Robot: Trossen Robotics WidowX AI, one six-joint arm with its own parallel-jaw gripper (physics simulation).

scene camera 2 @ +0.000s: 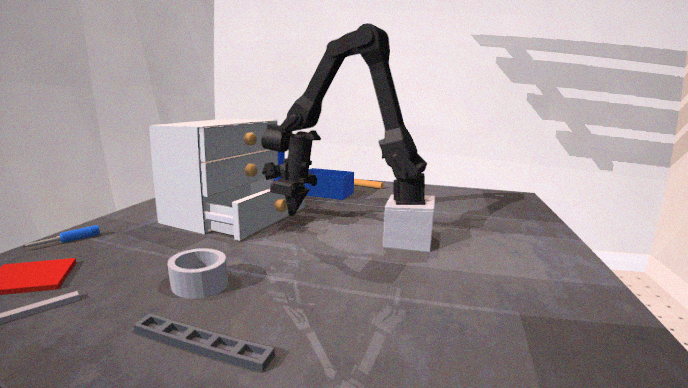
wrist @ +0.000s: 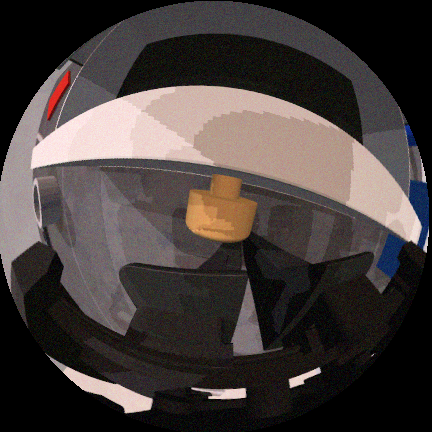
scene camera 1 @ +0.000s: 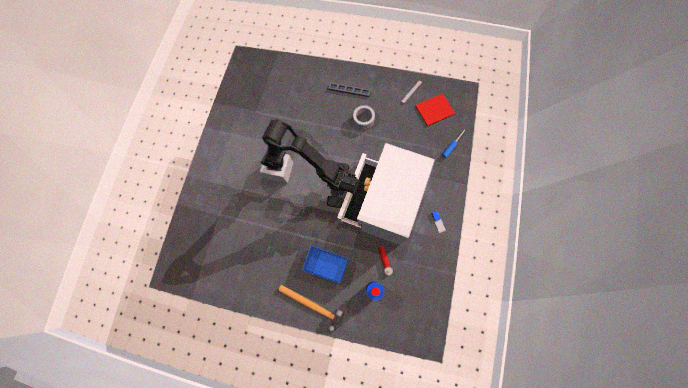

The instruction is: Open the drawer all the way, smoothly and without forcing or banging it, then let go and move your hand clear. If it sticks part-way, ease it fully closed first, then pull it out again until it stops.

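Places are measured from the arm's base along level axes (x ahead, y left, z up), in centimetres.
Where they show: gripper, fingertip midpoint: (scene camera 2: 291, 215); arm's base at its link origin: (scene camera 2: 410, 200) (wrist: 193, 390) (scene camera 1: 275, 163).
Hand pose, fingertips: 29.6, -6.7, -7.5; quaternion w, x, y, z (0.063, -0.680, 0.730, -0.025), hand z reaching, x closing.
Observation:
Things, the pixels of their top centre, and the offset from my fingertips, as dx, dy, dz. "spot": a spot on its surface instead.
- white cabinet at its top centre: (scene camera 2: 221, 122) (scene camera 1: 393, 187) +20.7, -3.6, +23.6
- bottom drawer at a spot on its surface: (wrist: 120, 132) spot: +5.1, +2.9, +7.0
- blue bin at its top centre: (scene camera 2: 326, 172) (scene camera 1: 324, 264) -2.5, -33.2, +5.3
- hammer at its top centre: (scene camera 2: 349, 177) (scene camera 1: 307, 305) -8.0, -50.6, +0.4
- grey ring at its top centre: (scene camera 2: 196, 259) (wrist: 35, 203) (scene camera 1: 364, 115) +6.3, +36.2, +2.6
- slotted bar at its top centre: (scene camera 2: 198, 336) (wrist: 43, 236) (scene camera 1: 349, 89) -2.4, +51.8, -0.8
A white cabinet (scene camera 1: 396, 188) (scene camera 2: 173, 173) has three grey drawers with orange knobs. The bottom drawer (scene camera 1: 361, 163) (scene camera 2: 254, 215) (wrist: 120, 132) is pulled partly out, and its dark inside shows from above. Its orange knob (scene camera 2: 280, 205) (wrist: 221, 213) sticks out of the drawer front. My gripper (scene camera 1: 337, 198) (scene camera 2: 293, 209) (wrist: 239, 235) points down just in front of the knob. Its fingers are shut together with nothing between them. In the wrist view the knob lies beyond the fingertips, apart from them.
A blue bin (scene camera 1: 325, 264) (scene camera 2: 331, 184) and a hammer (scene camera 1: 305, 302) (scene camera 2: 368, 183) lie beyond the cabinet. A grey ring (scene camera 1: 364, 115) (scene camera 2: 197, 272) and a slotted bar (scene camera 1: 349, 90) (scene camera 2: 208, 342) lie on the near side. The arm stands on a white block (scene camera 1: 278, 169) (scene camera 2: 408, 223).

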